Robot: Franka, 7 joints.
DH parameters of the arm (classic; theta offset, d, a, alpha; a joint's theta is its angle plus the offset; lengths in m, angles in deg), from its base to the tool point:
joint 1: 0 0.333 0 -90
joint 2: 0 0 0 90
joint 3: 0 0.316 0.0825 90
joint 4: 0 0 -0.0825 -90
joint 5: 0 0.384 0 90
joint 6: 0 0 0.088 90
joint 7: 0 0.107 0 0
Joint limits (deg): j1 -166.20..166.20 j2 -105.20..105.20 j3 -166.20..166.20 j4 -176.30..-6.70 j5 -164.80..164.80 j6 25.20..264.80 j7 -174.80..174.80
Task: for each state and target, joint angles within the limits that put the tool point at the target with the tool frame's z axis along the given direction. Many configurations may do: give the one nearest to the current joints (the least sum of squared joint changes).
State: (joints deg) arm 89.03 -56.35 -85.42 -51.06 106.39 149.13 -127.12
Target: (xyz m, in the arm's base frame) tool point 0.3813 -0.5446 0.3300 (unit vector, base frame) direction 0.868 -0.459 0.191
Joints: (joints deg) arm 62.20 -68.05 -98.26 -100.42 127.51 156.54 -127.12
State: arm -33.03 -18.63 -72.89 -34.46 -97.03 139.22 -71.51
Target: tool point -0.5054 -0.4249 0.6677 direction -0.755 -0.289 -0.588
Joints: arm -22.36 -38.98 -88.16 -82.99 -79.88 120.88 -71.51
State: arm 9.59 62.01 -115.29 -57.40 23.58 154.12 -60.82
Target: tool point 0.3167 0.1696 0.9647 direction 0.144 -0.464 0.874
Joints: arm 53.42 80.89 -160.17 -94.21 40.14 174.59 -60.82
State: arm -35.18 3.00 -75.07 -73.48 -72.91 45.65 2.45
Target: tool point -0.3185 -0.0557 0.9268 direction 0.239 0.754 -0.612
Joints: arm -84.75 11.41 -84.40 -44.33 -65.12 38.16 2.45
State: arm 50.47 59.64 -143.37 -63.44 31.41 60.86 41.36
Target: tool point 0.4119 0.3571 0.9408 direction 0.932 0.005 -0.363
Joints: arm 76.54 47.30 -127.56 -36.74 64.50 102.15 41.36
